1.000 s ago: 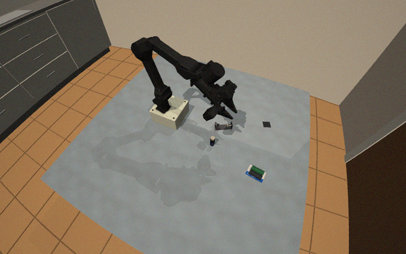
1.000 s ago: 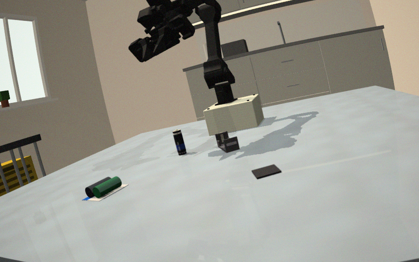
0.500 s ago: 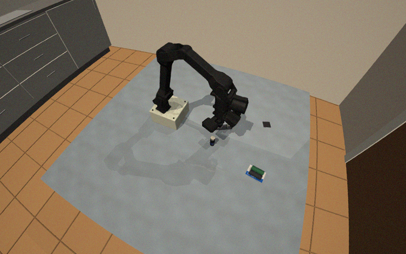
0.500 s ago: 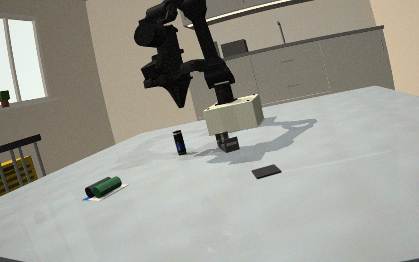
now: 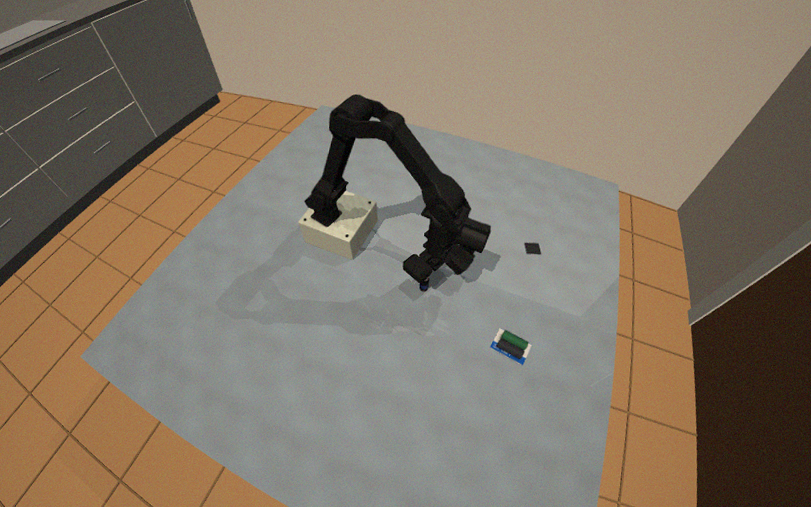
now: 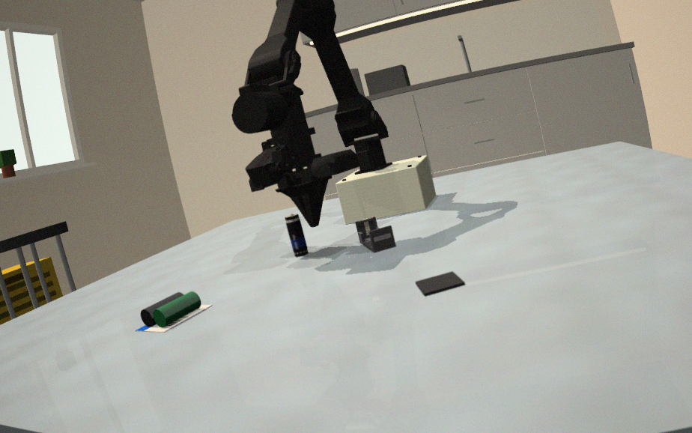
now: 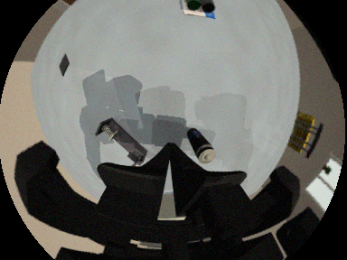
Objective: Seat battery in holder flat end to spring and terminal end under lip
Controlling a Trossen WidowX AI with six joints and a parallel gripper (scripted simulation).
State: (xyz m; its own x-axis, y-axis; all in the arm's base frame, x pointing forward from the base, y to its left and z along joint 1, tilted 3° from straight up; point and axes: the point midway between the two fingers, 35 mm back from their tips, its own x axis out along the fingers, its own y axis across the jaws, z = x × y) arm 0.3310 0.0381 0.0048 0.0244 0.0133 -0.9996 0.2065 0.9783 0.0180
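The battery lies 40 mm to the right of my gripper tip, 10 mm below it and 10 mm behind it. The rest, counted from my gripper tip: blister card: 260 mm ahead, 70 mm to the right, 30 mm below.
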